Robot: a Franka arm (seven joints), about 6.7 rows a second.
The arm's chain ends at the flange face. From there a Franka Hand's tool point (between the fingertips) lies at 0.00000 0.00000 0.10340 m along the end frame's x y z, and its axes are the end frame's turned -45 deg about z.
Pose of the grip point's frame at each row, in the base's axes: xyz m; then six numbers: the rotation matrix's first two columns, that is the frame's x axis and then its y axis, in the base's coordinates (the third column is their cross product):
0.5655, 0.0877, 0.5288, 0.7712, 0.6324, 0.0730, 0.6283, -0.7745, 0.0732
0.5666, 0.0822, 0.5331, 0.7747, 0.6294, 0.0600, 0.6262, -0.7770, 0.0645
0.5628, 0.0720, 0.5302, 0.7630, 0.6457, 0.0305, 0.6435, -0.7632, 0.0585
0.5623, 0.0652, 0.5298, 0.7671, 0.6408, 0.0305, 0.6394, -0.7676, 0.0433
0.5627, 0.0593, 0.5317, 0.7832, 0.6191, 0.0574, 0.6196, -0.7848, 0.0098
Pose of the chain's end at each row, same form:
0.5549, 0.0888, 0.6316, 0.9896, -0.1005, 0.1034, -0.1010, -0.9948, 0.0001
0.5576, 0.0835, 0.6361, 0.9906, -0.1044, 0.0880, -0.1050, -0.9945, 0.0032
0.5565, 0.0746, 0.6334, 0.9945, -0.0831, 0.0629, -0.0845, -0.9962, 0.0198
0.5570, 0.0666, 0.6331, 0.9945, -0.0897, 0.0522, -0.0903, -0.9959, 0.0091
0.5574, 0.0564, 0.6349, 0.9919, -0.1172, 0.0475, -0.1157, -0.9927, -0.0337

